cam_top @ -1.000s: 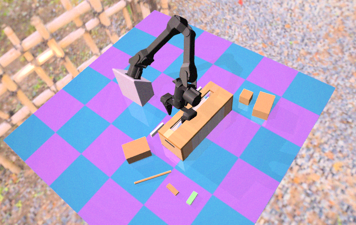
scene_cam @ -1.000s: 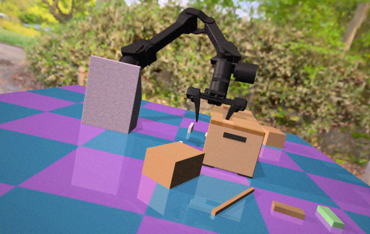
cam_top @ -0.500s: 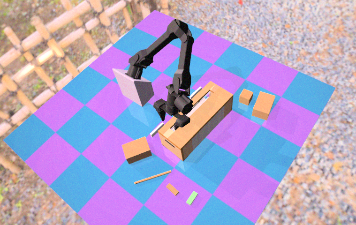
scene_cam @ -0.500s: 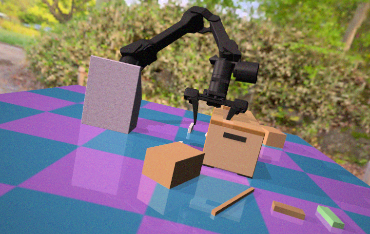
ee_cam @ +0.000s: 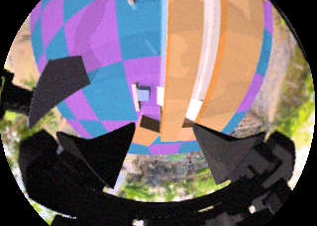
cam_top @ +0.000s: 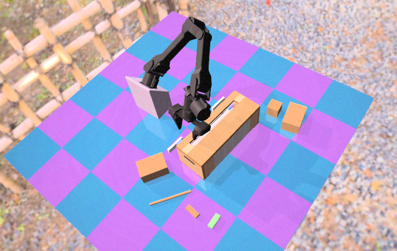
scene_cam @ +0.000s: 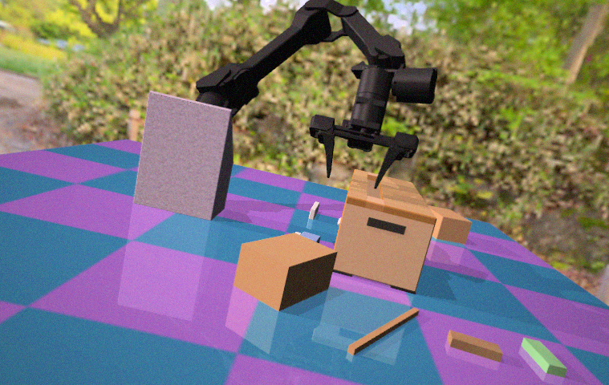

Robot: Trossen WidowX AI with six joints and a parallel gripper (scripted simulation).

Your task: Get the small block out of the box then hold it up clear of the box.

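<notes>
My gripper tip is 130 mm above the bluish block and 50 mm past it. Also, from my gripper tip: green tile 270 mm ahead, 210 mm to the right, 140 mm below; then wooden box 120 mm to the left, 80 mm below, 50 mm ahead; then thin stick 230 mm to the right, 140 mm below, 60 mm ahead.
</notes>
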